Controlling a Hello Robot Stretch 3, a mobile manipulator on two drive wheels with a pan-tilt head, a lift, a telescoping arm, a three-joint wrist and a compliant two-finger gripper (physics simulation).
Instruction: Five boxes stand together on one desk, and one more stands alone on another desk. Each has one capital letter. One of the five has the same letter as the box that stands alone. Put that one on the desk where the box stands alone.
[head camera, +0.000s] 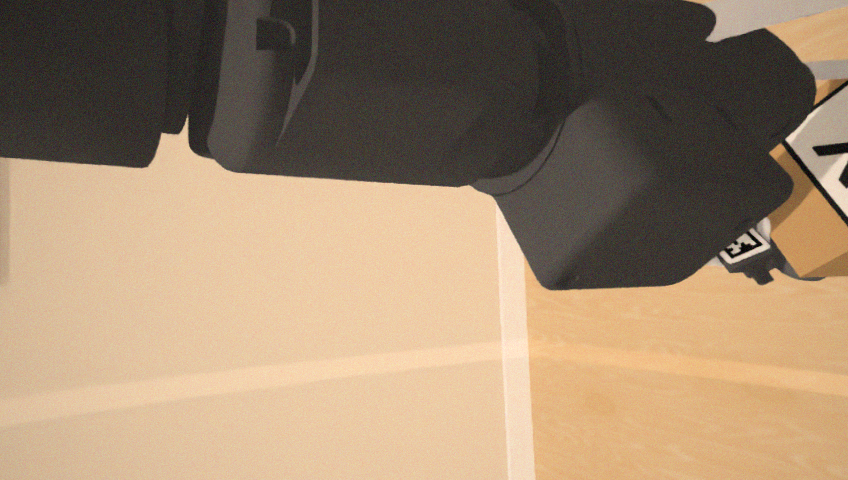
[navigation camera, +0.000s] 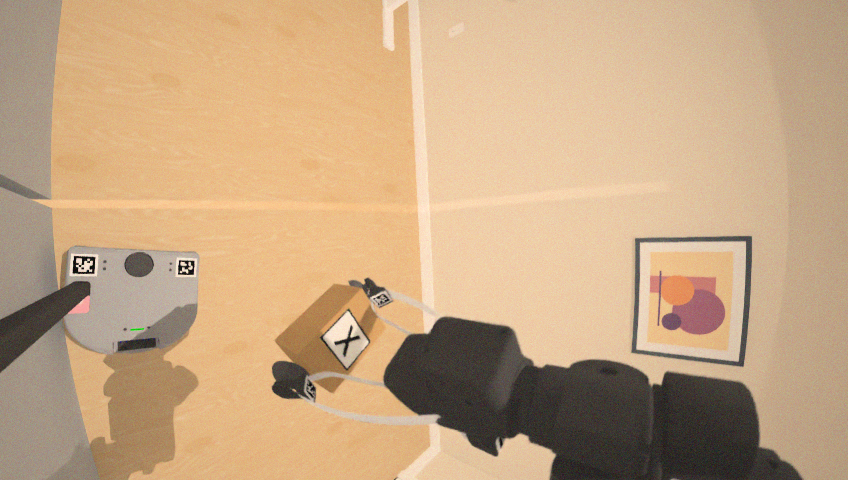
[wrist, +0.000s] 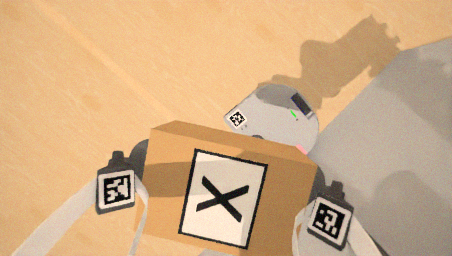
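Pixels of known places: gripper, fingertip midpoint: (navigation camera: 318, 328); robot's base at its link origin: (navigation camera: 139, 263).
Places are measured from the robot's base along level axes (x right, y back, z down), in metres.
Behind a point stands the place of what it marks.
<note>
A brown cardboard box (head camera: 803, 237) {x 0.191, y -0.012, z -1.017 m} (navigation camera: 312, 327) {x 0.143, y 0.008, z -1.003 m} (wrist: 285, 200) carries a white label with a black letter X. My gripper (navigation camera: 327, 334) {x 0.173, y 0.022, z -0.963 m} (wrist: 226, 170) {x 0.173, y 0.022, z -0.963 m} is shut on this box, with one finger on each side. The box is held in the air above the floor, apart from any desk. In the head camera view the box is cut off by the right edge and the wrist covers part of the gripper. The box that stands alone and the other four boxes do not show in the views.
A white leg-like piece (navigation camera: 387, 29) {x 1.035, y -1.598, z -0.026 m} shows at the top of the navigation view, beside the wall's white baseboard (navigation camera: 423, 178) {x 1.434, y -0.613, z -0.063 m} (head camera: 514, 356) {x 1.459, y -0.430, z -0.055 m}. A framed picture (navigation camera: 693, 300) {x 1.520, y 0.090, z -1.528 m} hangs on the wall. My base (navigation camera: 160, 291) {x 0.060, y 0.077, z -0.160 m} (wrist: 280, 120) stands near a grey surface (navigation camera: 23, 249) {x -0.226, y -0.037, z -0.276 m} (wrist: 400, 125).
</note>
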